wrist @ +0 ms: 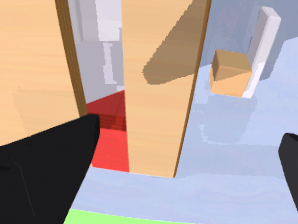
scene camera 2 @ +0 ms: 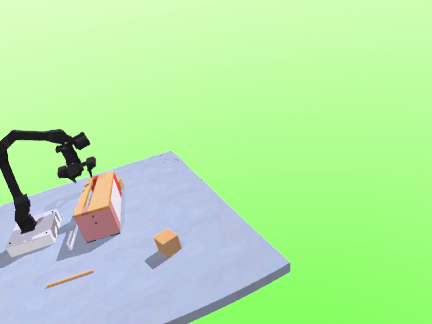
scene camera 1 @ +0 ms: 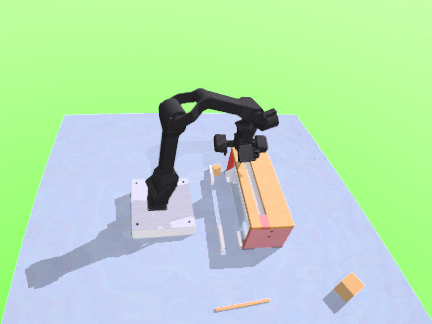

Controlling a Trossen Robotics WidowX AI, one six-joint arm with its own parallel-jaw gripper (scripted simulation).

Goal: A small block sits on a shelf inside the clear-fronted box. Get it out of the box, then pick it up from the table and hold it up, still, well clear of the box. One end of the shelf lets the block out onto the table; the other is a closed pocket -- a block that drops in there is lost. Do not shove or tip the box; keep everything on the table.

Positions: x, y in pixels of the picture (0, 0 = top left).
Labels:
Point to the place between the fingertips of the gripper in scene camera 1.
235, 154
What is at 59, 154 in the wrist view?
The gripper.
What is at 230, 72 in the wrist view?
An orange block.

